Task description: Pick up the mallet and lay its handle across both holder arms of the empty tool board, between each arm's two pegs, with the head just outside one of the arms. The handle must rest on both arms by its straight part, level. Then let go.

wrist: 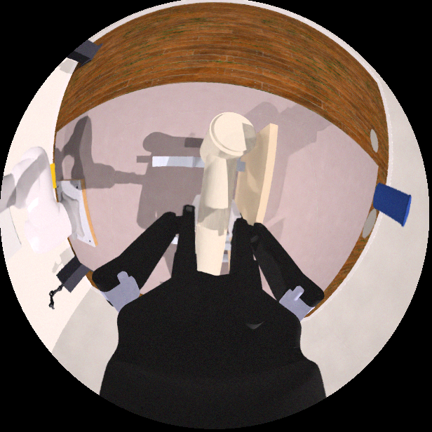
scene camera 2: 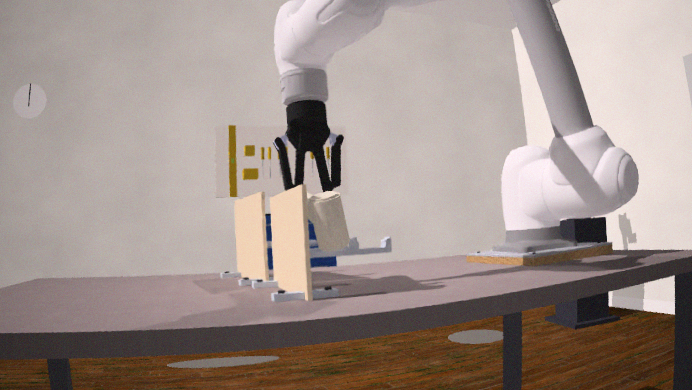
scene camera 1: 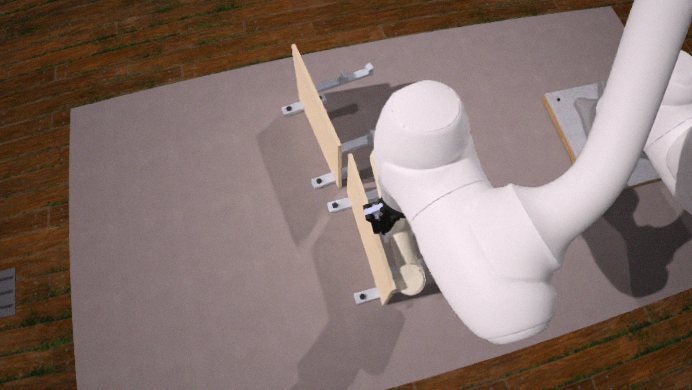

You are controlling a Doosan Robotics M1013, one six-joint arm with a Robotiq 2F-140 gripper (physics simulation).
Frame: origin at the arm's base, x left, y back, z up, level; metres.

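Seen in the pictures: gripper, fingertip midpoint: [scene camera 1: 397, 233]; arm's base, origin of the base link: [scene camera 2: 534, 248].
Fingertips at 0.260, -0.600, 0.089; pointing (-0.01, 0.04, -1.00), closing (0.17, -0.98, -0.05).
Offsets run from my fingertips to a thing's top centre, as dx, dy, dz. "*": to the spot under its first point. Level surfaces: height alone.
The cream mallet {-0.016, -0.005, +0.087} [scene camera 1: 405, 247] [scene camera 2: 332, 222] [wrist: 216, 182] is held in front of the nearer upright tool board [scene camera 1: 367, 240] [scene camera 2: 290, 245] [wrist: 256, 175]. Its head is toward the table's near edge, close to the board, and leans in scene camera 2. My gripper [scene camera 1: 384, 220] [scene camera 2: 312, 190] [wrist: 213, 204] is shut on the handle, with a black finger on each side. A grey holder arm [scene camera 2: 370, 250] [wrist: 172, 161] with upright pegs sticks out from this board, beneath the mallet near its head. The other arm is mostly hidden. I cannot tell if the handle touches either arm.
A second upright board [scene camera 1: 316, 117] [scene camera 2: 250, 235] stands farther back, with its grey arms [scene camera 1: 350, 77] reaching out in scene camera 1. Both boards stand on bolted feet {* +0.102, -0.061, -0.104} [scene camera 1: 366, 296] on the table {dz -0.116} [scene camera 1: 175, 250]. The robot's base plate [scene camera 1: 562, 110] [scene camera 2: 540, 255] is at the right.
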